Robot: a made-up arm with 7 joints.
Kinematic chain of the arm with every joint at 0, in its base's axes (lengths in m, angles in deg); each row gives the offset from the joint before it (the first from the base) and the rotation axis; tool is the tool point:
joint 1: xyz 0 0 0.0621 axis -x
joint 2: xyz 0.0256 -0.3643 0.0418 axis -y
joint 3: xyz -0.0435 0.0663 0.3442 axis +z
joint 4: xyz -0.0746 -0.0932 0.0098 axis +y
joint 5: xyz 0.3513 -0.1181 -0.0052 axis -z
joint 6: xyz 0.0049 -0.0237 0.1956 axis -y
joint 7: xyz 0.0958 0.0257 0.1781 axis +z
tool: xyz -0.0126 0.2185 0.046
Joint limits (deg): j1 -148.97..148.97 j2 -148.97..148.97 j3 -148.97..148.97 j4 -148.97..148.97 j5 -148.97..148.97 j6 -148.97..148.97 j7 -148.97..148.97
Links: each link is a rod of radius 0.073 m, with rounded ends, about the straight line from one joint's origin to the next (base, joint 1, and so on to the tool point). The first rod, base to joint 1, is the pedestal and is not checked.
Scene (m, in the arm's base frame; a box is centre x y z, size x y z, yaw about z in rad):
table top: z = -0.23
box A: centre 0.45 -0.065 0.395 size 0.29 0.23 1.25 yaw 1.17
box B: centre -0.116 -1 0.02 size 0.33 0.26 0.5 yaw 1.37
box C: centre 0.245 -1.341 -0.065 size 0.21 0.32 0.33 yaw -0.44
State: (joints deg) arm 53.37 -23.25 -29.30 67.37 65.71 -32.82 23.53
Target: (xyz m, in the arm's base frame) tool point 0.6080 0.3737 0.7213
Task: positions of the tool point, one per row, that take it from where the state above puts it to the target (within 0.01 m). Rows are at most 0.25 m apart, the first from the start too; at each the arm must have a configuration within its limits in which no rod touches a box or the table.
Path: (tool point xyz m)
1: 0.1979 -0.3964 0.7826
2: 0.1347 -0.1979 0.9022
3: 0.0809 0.0371 0.9456
4: 0.0423 0.2734 0.9074
5: 0.1863 0.2410 0.9435
6: 0.3500 0.2374 0.9231
7: 0.5024 0.2798 0.8446
8: 0.6080 0.3737 0.7213

